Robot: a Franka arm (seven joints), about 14 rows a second.
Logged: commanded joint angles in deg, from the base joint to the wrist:
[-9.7 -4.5 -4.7 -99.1 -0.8 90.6 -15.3]
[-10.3 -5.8 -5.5 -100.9 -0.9 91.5 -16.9]
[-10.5 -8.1 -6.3 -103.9 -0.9 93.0 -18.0]
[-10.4 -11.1 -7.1 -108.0 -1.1 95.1 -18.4]
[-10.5 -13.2 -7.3 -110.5 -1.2 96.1 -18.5]
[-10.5 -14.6 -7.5 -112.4 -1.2 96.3 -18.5]
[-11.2 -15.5 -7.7 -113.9 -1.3 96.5 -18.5]
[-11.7 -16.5 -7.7 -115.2 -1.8 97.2 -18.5]
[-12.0 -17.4 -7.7 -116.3 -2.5 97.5 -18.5]
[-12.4 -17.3 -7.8 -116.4 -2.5 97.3 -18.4]
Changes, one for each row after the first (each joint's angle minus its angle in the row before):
[-0.6 -1.3 -0.8 -1.8 -0.1 0.9 -1.6]
[-0.2 -2.3 -0.8 -3.0 0.0 1.5 -1.1]
[0.1 -3.0 -0.8 -4.1 -0.2 2.1 -0.4]
[-0.1 -2.1 -0.2 -2.5 -0.1 1.0 -0.1]
[0.0 -1.4 -0.2 -1.9 0.0 0.2 0.0]
[-0.7 -0.9 -0.2 -1.5 -0.1 0.2 0.0]
[-0.5 -1.0 0.0 -1.3 -0.5 0.7 0.0]
[-0.3 -0.9 0.0 -1.1 -0.7 0.3 0.0]
[-0.4 0.1 -0.1 -0.1 0.0 -0.2 0.1]

